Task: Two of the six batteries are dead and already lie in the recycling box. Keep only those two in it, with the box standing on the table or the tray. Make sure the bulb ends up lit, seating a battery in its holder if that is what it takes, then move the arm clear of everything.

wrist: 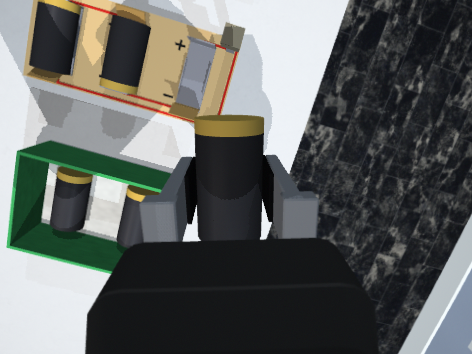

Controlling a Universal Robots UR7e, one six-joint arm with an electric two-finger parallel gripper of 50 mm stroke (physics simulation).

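Places are measured from the arm's base along level axes (x ahead, y left, z up), in centimetres.
Pixels of known places: gripper, between the fingertips: point(229, 176).
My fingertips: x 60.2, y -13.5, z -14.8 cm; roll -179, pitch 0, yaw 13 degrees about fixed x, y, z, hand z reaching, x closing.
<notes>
Ahead of a thing's pixels: the offset from my fingertips to its middle. "spot": to the spot under its first point. Level surfaces: height alone.
My gripper point(229, 176) is shut on a black battery with a gold end @(dy +0.0, dx +0.0, dz +0.3 cm) point(229, 165), held above the white table with the gold end toward the top of the view. The battery holder @(dy +5.2, dx -10.7, dz -13.6 cm) point(161, 65) lies at the upper left. Its left bay and middle bay each hold a battery @(dy +5.7, dx -17.2, dz -15.3 cm) point(55, 40) @(dy +5.2, dx -10.7, dz -15.3 cm) point(126, 54); the left one has its gold end up in the view, the middle one down. The right bay @(spot: dy +4.9, dx -4.1, dz -17.0 cm) point(196, 75), marked plus above and minus below, is empty. The green recycling box @(dy -10.3, dx -11.2, dz -15.2 cm) point(65, 257) at the left holds two batteries @(dy -10.0, dx -14.8, dz -16.2 cm) point(71, 200) @(dy -10.6, dx -7.6, dz -16.2 cm) point(132, 215), the right one partly hidden by a finger. The bulb does not show.
A small grey-brown block @(spot: dy +7.9, dx -1.2, dz -9.0 cm) point(233, 37) stands at the holder's upper right corner. The white table @(dz -18.2 cm) point(300, 60) ends at the right, with a dark tiled floor point(380, 150) beyond. A grey-blue surface with a pale edge point(435, 310) shows at the lower right.
</notes>
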